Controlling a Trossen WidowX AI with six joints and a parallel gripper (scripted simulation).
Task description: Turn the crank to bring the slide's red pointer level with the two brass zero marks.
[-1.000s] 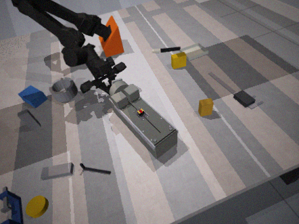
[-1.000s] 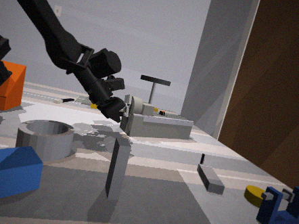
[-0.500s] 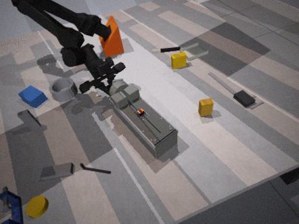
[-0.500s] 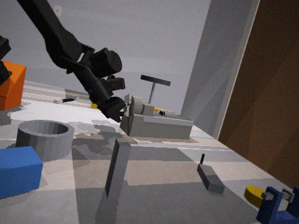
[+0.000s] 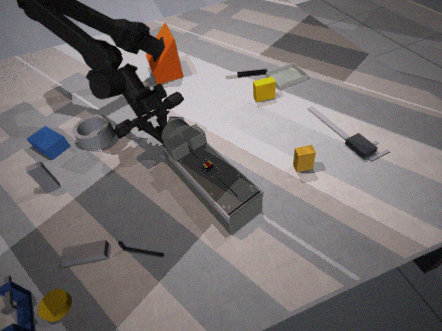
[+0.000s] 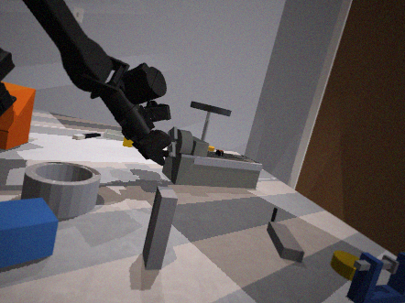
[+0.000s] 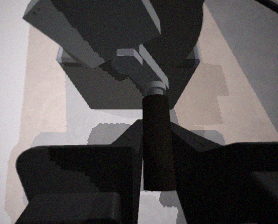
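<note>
Right now my gripper tip is 15 cm short of the red pointer, 8 cm to the right of it and 4 cm below it. Also, from my gripper tip: black hex key (25 cm ahead, 11 cm to the right, 3 cm below); then dark crank handle (2 cm above, 1 cm to the right, 1 cm behind); then blue block (33 cm to the right, 14 cm behind, 2 cm below).
</note>
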